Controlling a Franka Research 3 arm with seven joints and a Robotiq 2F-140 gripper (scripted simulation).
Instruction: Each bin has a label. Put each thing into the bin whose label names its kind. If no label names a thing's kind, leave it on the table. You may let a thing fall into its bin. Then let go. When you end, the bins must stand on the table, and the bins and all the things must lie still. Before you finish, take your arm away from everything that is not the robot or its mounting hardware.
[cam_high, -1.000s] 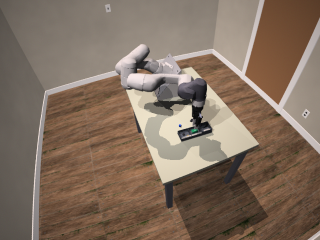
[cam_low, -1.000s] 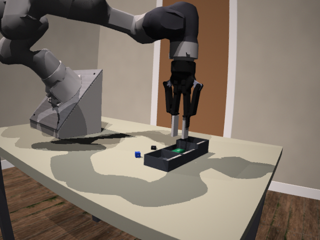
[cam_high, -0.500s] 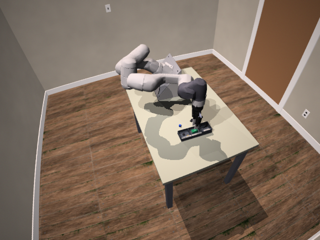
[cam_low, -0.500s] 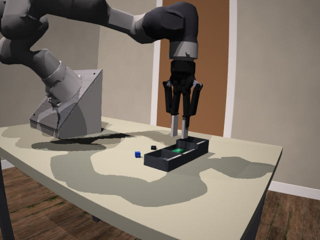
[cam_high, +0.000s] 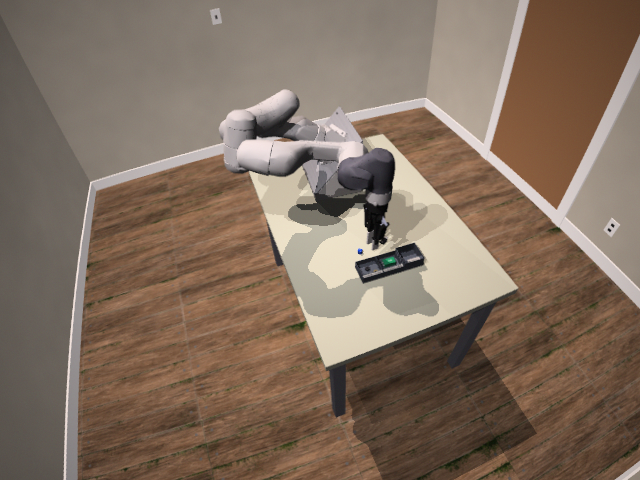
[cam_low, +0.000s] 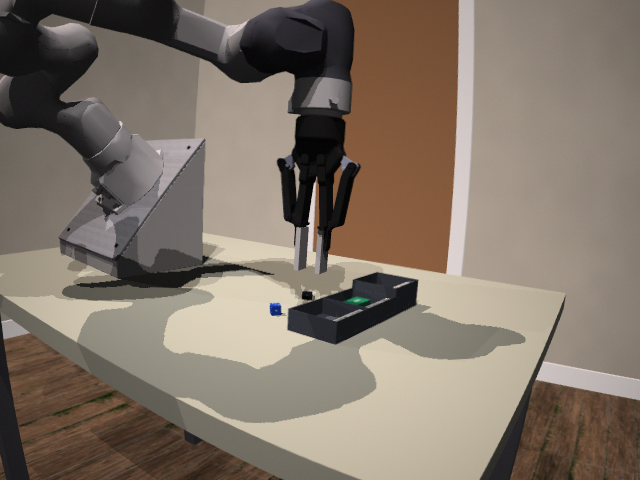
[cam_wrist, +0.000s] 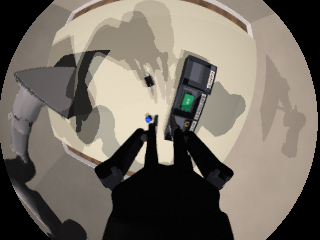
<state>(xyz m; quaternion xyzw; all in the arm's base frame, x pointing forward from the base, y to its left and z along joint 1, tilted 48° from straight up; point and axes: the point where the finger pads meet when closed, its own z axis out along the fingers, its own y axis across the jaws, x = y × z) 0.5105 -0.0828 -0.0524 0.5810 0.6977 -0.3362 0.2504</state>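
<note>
Now: the small blue cube 100 mm below my hand, 40 mm behind it and 30 mm to the right of it. From my hand the other things lie so: green block 90 mm below, 50 mm ahead, 40 mm to the left; then tan ring 90 mm below, 80 mm ahead, 10 mm to the right; then joined bins 80 mm below, 60 mm ahead, 50 mm to the left.
</note>
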